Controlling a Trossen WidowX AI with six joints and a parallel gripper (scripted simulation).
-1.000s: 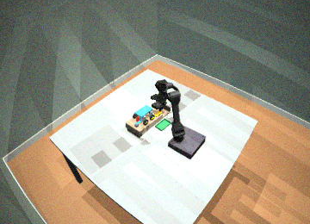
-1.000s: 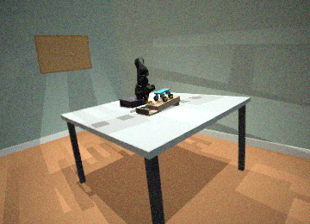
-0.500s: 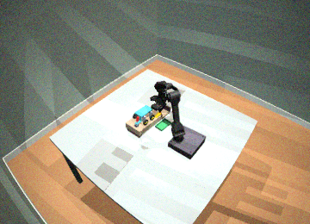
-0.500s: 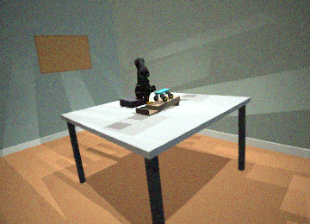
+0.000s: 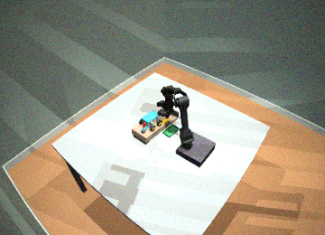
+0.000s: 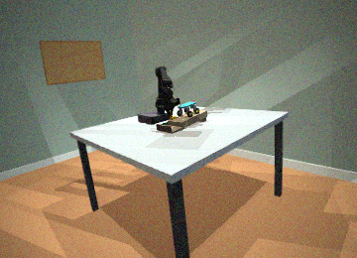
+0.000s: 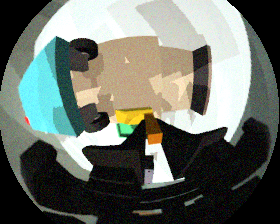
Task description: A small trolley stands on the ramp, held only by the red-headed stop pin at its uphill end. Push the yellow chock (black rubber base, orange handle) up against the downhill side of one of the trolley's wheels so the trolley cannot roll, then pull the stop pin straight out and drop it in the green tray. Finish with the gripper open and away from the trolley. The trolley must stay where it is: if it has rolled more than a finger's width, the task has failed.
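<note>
Right now the red-headed stop pin is 22 cm to the left of my gripper tip, 5 cm ahead of it and 4 cm above it. Also, from my gripper tip: yellow chock (2 cm to the left, 1 cm below); trolley (12 cm to the left, 6 cm ahead, 2 cm above).
</note>
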